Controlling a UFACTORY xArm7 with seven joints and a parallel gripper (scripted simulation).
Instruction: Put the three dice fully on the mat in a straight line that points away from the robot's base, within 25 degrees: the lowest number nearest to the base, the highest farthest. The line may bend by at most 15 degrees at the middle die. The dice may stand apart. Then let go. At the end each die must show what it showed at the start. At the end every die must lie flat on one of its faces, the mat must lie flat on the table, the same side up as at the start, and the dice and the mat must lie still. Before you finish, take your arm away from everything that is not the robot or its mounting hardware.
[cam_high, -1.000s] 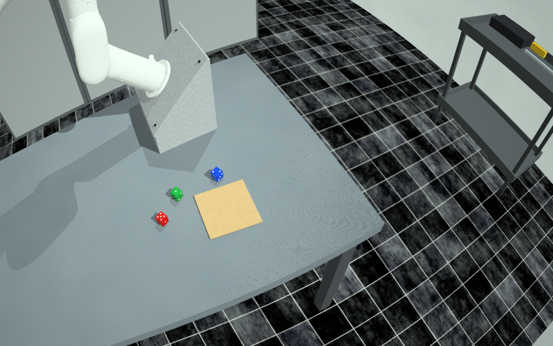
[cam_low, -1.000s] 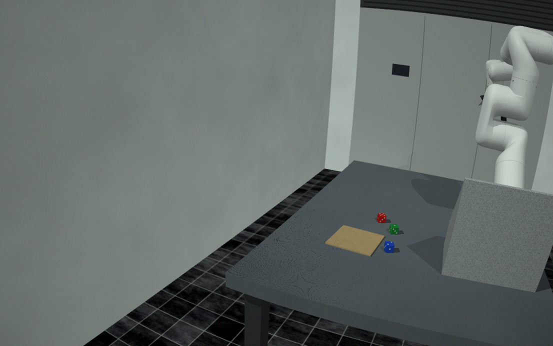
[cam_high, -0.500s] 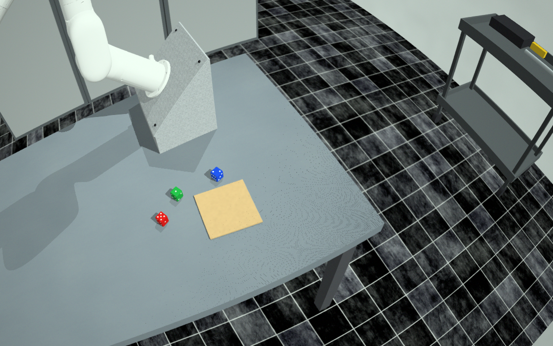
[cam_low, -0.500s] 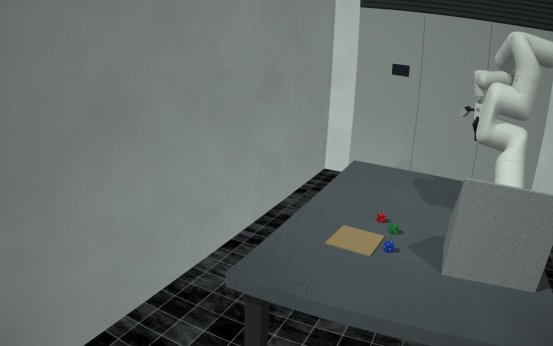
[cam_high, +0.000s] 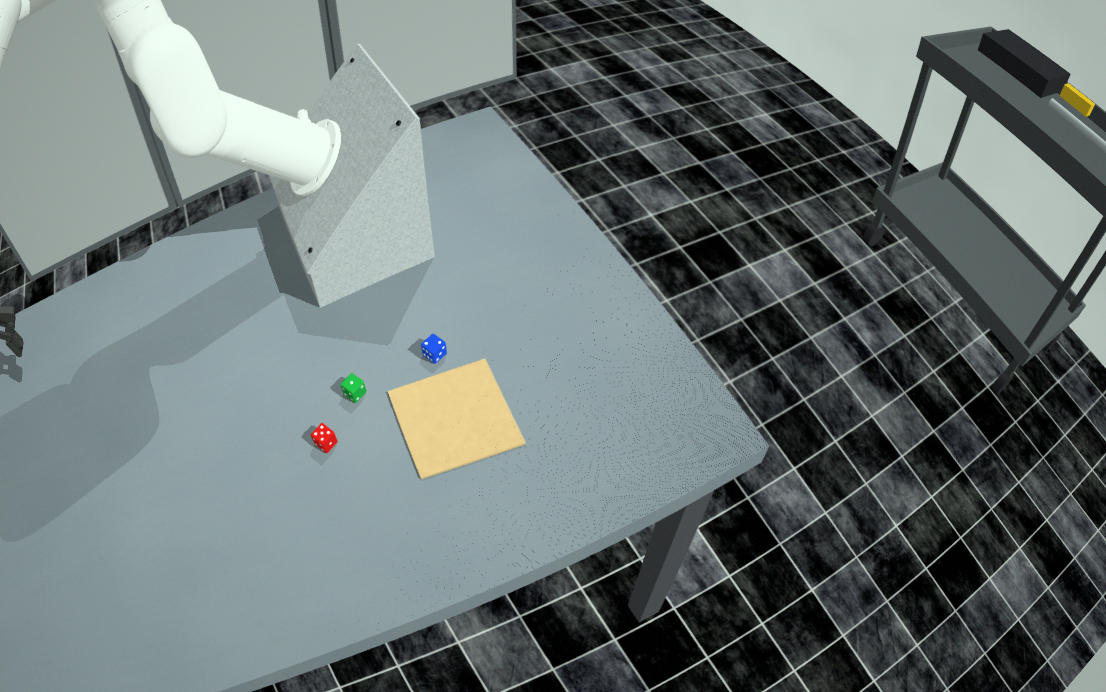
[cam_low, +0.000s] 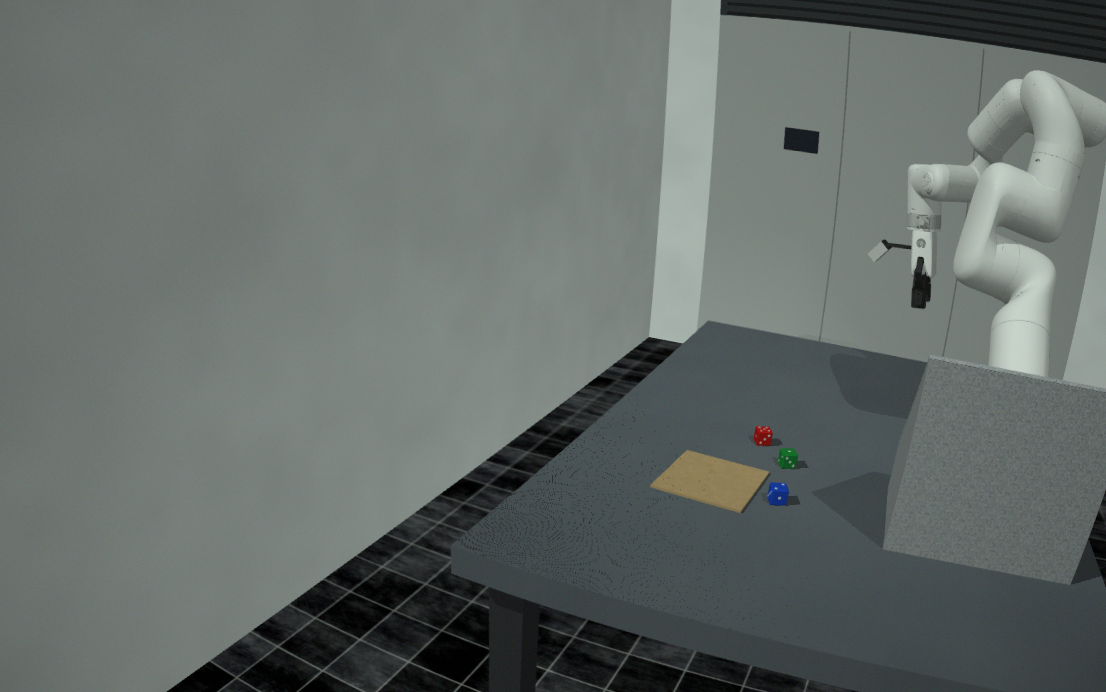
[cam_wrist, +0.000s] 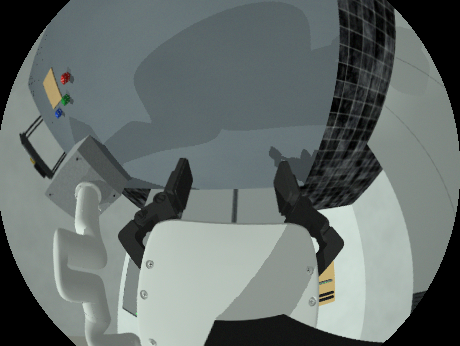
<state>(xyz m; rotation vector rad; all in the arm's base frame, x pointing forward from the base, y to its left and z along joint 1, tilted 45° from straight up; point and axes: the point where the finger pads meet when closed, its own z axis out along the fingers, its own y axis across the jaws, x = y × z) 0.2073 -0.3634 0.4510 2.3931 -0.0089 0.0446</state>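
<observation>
The red die lies 49 cm to the left of my hand, 19 cm ahead of it and 18 cm below it. Also, from my hand: green die (55 cm to the left, 18 cm below, 12 cm ahead); tan mat (66 cm to the left, 21 cm ahead, 19 cm below); blue die (67 cm to the left, 18 cm below, 10 cm ahead).
</observation>
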